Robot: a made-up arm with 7 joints. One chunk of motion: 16 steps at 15 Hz.
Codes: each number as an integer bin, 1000 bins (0 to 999) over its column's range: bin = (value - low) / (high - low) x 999, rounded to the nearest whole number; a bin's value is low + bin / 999 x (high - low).
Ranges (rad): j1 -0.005..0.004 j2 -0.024..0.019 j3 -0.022..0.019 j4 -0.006..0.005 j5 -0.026..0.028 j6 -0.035..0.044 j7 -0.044..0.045
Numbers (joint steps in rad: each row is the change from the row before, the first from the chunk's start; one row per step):
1: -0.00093 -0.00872 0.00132 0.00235 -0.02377 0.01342 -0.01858
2: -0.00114 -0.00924 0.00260 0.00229 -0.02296 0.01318 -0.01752
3: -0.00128 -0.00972 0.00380 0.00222 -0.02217 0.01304 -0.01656
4: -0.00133 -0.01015 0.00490 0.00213 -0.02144 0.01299 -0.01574
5: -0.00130 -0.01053 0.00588 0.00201 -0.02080 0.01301 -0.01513
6: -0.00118 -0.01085 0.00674 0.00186 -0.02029 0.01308 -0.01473
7: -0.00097 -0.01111 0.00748 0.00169 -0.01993 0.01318 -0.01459
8: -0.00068 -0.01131 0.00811 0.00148 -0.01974 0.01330 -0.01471
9: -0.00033 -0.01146 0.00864 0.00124 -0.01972 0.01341 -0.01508
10: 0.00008 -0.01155 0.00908 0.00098 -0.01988 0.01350 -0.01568
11: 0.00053 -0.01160 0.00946 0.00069 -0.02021 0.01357 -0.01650
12: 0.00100 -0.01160 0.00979 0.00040 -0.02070 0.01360 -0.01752
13: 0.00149 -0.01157 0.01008 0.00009 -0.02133 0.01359 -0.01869
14: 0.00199 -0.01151 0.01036 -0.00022 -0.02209 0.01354 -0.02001
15: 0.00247 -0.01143 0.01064 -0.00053 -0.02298 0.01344 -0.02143
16: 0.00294 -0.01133 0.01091 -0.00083 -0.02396 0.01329 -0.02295
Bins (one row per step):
1: 452 355 568 758 41 612 285
2: 428 343 599 753 56 609 297
3: 413 332 629 747 71 607 308
4: 407 322 655 738 84 607 317
5: 411 313 679 727 96 607 324
6: 424 306 700 714 106 608 329
7: 447 299 718 698 112 609 330
8: 480 295 734 679 116 611 329
9: 518 291 747 658 116 612 325
10: 564 289 757 634 113 613 318
11: 614 288 767 608 107 614 309
12: 666 288 775 581 98 615 297
13: 720 289 782 553 86 614 284
14: 776 290 788 525 72 614 269
15: 829 292 795 497 56 613 253
16: 881 294 802 470 38 611 236

